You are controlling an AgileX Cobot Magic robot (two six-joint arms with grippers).
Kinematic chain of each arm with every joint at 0, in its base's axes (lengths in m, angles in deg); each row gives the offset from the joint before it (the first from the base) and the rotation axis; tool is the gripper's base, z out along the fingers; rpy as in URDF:
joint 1: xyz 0 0 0.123 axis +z
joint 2: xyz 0 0 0 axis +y
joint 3: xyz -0.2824 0 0.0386 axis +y
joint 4: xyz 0.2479 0 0.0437 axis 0.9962 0 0.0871
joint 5: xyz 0 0 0 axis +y
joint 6: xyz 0.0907 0 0.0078 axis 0.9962 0 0.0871
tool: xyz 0 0 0 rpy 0 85 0
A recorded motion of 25 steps. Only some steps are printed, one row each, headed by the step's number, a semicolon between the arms.
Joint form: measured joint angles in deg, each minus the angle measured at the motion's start. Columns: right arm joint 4, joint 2, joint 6, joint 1, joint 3, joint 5; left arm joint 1, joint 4, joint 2, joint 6, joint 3, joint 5.
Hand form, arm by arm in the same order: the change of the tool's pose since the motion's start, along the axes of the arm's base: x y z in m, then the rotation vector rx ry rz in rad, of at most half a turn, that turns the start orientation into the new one. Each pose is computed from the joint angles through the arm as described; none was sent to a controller.
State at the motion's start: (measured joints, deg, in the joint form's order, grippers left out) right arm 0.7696 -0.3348 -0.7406 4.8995 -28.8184 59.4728; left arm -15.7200 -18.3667 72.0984 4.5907 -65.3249 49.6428
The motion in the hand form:
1: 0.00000 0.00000 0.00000 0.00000 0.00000 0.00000; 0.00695 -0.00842 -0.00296 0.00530 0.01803 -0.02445
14: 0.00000 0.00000 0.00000 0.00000 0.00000 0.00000; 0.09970 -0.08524 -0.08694 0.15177 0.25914 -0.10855
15: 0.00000 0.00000 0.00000 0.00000 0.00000 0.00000; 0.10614 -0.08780 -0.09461 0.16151 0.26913 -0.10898
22: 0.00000 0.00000 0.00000 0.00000 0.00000 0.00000; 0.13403 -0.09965 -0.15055 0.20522 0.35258 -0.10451
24: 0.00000 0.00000 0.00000 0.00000 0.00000 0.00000; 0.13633 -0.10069 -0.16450 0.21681 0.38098 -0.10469
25: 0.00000 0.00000 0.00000 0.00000 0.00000 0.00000; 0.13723 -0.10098 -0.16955 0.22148 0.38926 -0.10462
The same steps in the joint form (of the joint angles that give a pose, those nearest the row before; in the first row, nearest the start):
1: 0.00 0.00 0.00 0.00 0.00 0.00; -1.32 0.00 2.17 0.00 -1.35 0.27
14: 0.00 0.00 0.00 0.00 0.00 0.00; -9.21 5.92 30.94 -5.38 -17.67 2.67
15: 0.00 0.00 0.00 0.00 0.00 0.00; -9.21 6.22 32.82 -5.38 -18.70 2.55
22: 0.00 0.00 0.00 0.00 0.00 0.00; -9.21 6.80 43.17 -5.56 -22.27 1.06
24: 0.00 0.00 0.00 0.00 0.00 0.00; -9.22 6.80 45.07 -5.56 -22.27 0.92
25: 0.00 0.00 0.00 0.00 0.00 0.00; -9.21 6.87 45.76 -5.56 -22.27 0.77

